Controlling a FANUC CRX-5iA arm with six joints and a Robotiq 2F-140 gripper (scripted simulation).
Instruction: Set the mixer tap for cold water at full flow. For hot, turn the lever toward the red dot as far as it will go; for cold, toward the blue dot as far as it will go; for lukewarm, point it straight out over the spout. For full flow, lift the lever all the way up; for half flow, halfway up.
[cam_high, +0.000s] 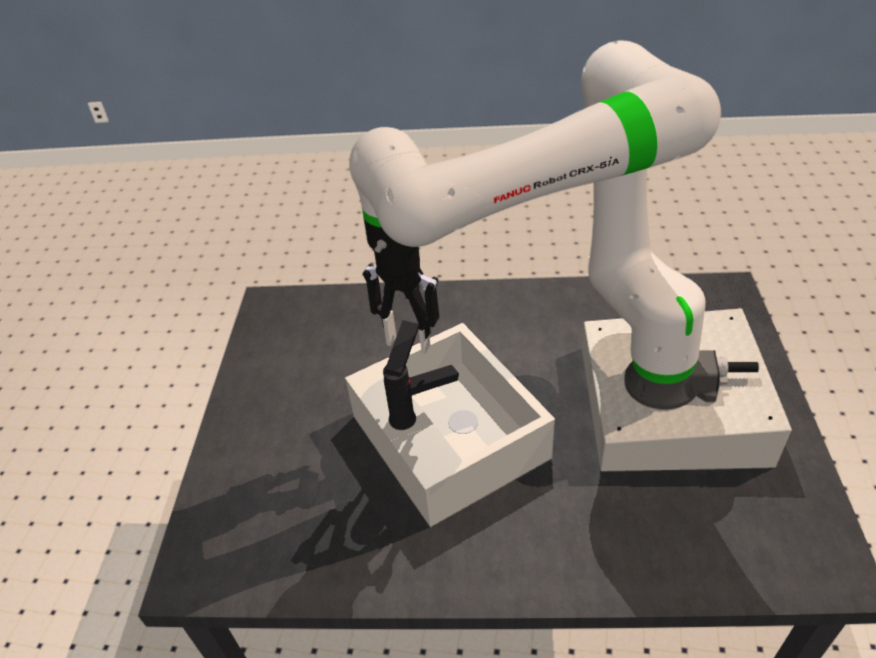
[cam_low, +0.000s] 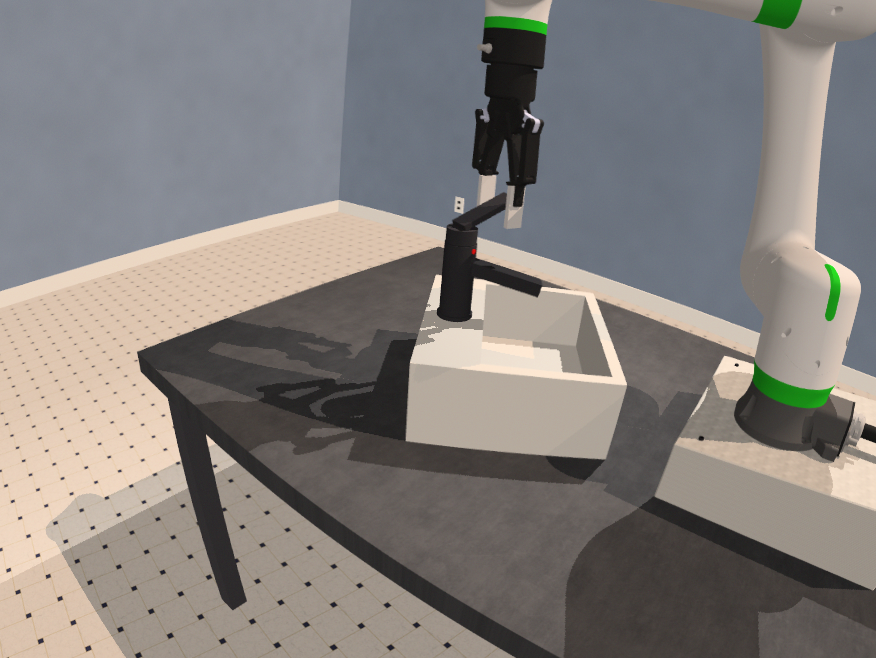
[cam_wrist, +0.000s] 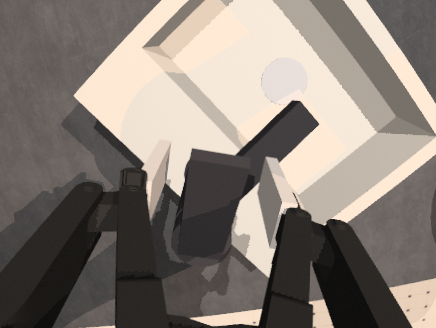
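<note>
Now: the lever 20 mm to the left of my hand, 10 mm below it and 10 mm ahead of it. From my hand the other things lie so: white basin (260 mm below, 80 mm behind, 10 mm to the right); black mixer tap (70 mm below, 40 mm to the left).
</note>
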